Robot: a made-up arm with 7 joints. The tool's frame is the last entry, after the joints.
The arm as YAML. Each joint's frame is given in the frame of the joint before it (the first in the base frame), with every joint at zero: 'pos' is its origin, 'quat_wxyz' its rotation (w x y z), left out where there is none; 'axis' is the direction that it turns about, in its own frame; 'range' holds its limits. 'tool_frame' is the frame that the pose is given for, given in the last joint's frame.
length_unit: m
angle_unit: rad
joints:
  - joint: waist
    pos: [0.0, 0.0, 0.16]
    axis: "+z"
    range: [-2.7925, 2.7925]
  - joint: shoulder
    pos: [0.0, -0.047, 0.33]
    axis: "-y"
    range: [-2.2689, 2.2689]
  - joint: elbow
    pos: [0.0, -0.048, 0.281]
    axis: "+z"
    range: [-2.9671, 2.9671]
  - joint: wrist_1
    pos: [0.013, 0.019, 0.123]
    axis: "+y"
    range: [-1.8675, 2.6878]
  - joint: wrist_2
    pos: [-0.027, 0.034, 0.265]
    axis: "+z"
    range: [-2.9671, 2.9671]
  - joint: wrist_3
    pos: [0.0, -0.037, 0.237]
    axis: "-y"
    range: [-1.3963, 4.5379]
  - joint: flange
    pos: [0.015, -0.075, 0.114]
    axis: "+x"
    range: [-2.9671, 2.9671]
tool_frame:
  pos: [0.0, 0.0, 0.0]
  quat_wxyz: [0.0, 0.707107, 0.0, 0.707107]
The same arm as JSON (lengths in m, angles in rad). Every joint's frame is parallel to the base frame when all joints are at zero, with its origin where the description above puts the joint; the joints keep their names.
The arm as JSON. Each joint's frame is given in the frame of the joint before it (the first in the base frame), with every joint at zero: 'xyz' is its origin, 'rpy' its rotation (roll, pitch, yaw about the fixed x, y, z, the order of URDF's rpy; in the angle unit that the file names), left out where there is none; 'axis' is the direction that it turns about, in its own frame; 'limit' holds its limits. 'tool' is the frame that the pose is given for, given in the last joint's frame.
{"units": {"length": "m", "angle": "rad"}, "joints": [
  {"name": "waist", "type": "revolute", "origin": {"xyz": [0.0, 0.0, 0.16]}, "axis": [0.0, 0.0, 1.0], "limit": {"lower": -2.7925, "upper": 2.7925}},
  {"name": "shoulder", "type": "revolute", "origin": {"xyz": [0.0, -0.047, 0.33]}, "axis": [0.0, -1.0, 0.0], "limit": {"lower": -2.2689, "upper": 2.2689}},
  {"name": "elbow", "type": "revolute", "origin": {"xyz": [0.0, -0.048, 0.281]}, "axis": [0.0, 0.0, 1.0], "limit": {"lower": -2.9671, "upper": 2.9671}},
  {"name": "wrist_1", "type": "revolute", "origin": {"xyz": [0.013, 0.019, 0.123]}, "axis": [0.0, 1.0, 0.0], "limit": {"lower": -1.8675, "upper": 2.6878}},
  {"name": "wrist_2", "type": "revolute", "origin": {"xyz": [-0.027, 0.034, 0.265]}, "axis": [0.0, 0.0, 1.0], "limit": {"lower": -2.9671, "upper": 2.9671}},
  {"name": "wrist_3", "type": "revolute", "origin": {"xyz": [0.0, -0.037, 0.237]}, "axis": [0.0, -1.0, 0.0], "limit": {"lower": -1.3963, "upper": 4.5379}},
  {"name": "flange", "type": "revolute", "origin": {"xyz": [0.015, -0.075, 0.114]}, "axis": [1.0, 0.0, 0.0], "limit": {"lower": -2.9671, "upper": 2.9671}}
], "tool": {"origin": {"xyz": [0.0, 0.0, 0.0], "rpy": [3.1416, -1.5708, 0.0]}}}

